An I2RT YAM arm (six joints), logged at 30 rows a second.
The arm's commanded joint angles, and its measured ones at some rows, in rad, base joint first. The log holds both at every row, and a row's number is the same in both.
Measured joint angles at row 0:
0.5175 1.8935 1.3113 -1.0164 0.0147 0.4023
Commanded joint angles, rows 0 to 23:
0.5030 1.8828 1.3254 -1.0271 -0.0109 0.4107
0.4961 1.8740 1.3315 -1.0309 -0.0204 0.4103
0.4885 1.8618 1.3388 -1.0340 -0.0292 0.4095
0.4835 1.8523 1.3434 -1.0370 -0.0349 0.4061
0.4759 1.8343 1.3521 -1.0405 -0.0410 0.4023
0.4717 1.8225 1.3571 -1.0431 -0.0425 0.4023
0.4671 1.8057 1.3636 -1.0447 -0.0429 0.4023
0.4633 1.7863 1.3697 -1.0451 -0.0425 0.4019
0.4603 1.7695 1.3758 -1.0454 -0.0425 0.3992
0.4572 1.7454 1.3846 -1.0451 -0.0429 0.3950
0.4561 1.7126 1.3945 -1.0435 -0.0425 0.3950
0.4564 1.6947 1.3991 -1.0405 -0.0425 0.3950
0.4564 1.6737 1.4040 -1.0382 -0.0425 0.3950
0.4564 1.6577 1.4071 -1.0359 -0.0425 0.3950
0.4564 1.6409 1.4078 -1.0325 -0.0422 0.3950
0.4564 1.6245 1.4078 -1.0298 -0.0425 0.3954
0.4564 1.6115 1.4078 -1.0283 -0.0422 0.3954
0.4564 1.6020 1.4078 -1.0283 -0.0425 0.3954
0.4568 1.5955 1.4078 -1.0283 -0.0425 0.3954
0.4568 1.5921 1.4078 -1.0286 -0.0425 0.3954
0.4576 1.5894 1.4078 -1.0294 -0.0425 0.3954
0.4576 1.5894 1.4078 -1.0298 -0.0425 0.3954
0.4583 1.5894 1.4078 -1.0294 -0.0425 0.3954
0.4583 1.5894 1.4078 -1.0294 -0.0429 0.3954
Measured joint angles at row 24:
0.4595 1.5944 1.3941 -1.0283 -0.0380 0.3988
